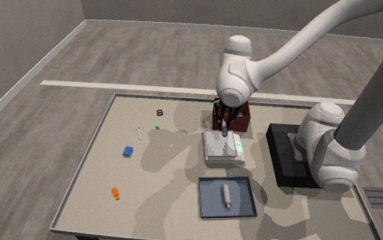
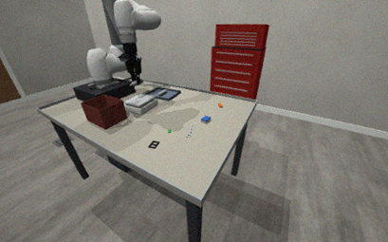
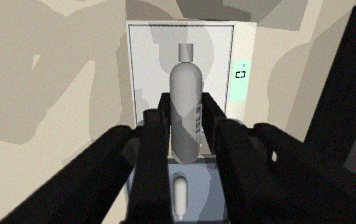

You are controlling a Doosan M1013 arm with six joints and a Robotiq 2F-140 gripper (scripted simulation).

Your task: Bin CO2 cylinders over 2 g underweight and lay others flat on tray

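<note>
Right now the scale plate is 150 mm below my hand. Also, from my hand: blue-grey tray (20 mm behind, 270 mm to the left, 190 mm below); then red scrap bin (70 mm behind, 230 mm to the right, 170 mm below); then white scale (10 mm behind, 160 mm below).
</note>
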